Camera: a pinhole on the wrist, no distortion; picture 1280 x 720 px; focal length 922.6 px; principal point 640.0 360.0 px. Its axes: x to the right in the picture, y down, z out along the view. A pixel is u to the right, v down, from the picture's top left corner.
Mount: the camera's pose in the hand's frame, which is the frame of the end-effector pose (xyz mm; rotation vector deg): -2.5 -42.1 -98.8 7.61 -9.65 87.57
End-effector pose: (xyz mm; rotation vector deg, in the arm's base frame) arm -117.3 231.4 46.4 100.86 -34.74 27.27
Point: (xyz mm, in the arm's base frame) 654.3 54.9 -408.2
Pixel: outside the picture
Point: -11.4 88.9 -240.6
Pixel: 246 494
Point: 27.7 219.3 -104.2
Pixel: outside the picture
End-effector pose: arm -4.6 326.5 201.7 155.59 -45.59 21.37
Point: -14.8 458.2 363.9
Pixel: behind the camera
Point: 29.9 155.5 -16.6
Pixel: 1155 236
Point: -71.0 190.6 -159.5
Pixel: 1062 566
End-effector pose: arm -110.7 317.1 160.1 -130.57 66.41 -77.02
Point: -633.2 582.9 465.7
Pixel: behind the camera
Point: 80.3 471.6 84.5
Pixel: 442 678
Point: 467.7 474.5 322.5
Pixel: 45 80
